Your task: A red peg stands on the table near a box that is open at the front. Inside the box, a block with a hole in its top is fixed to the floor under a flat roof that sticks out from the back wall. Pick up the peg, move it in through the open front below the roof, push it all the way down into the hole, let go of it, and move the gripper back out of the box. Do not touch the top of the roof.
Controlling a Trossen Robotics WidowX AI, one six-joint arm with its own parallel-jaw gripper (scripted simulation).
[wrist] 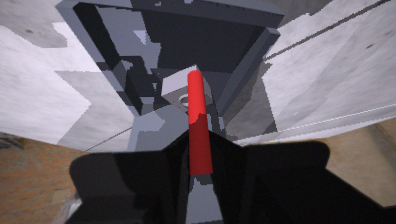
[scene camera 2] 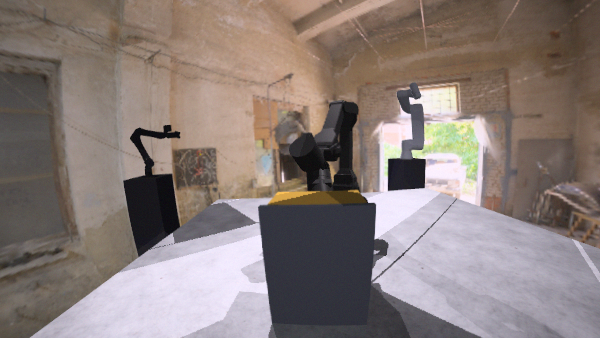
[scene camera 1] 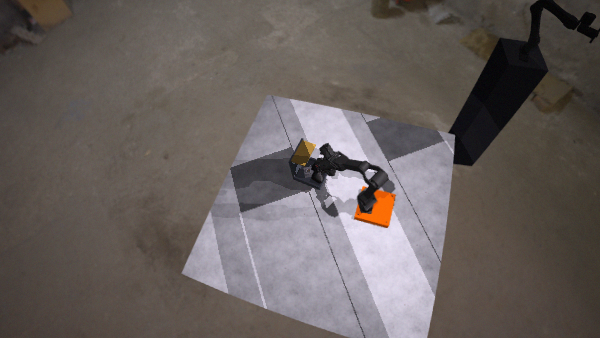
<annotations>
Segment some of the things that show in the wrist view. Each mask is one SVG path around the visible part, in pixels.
The gripper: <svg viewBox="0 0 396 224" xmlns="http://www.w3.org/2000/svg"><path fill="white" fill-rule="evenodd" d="M209 130L213 174L210 175L224 224L396 224L396 205L381 206L378 202L369 198L369 196L364 195L359 189L355 189L352 185L325 168L330 156L327 144L308 140L246 145L242 147ZM189 129L160 151L96 153L74 159L70 163L69 174L82 204L64 224L185 224L191 176Z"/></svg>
A red peg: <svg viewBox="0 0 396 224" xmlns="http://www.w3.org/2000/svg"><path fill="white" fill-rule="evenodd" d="M193 70L188 73L190 175L213 174L203 75L200 71Z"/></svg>
</annotations>
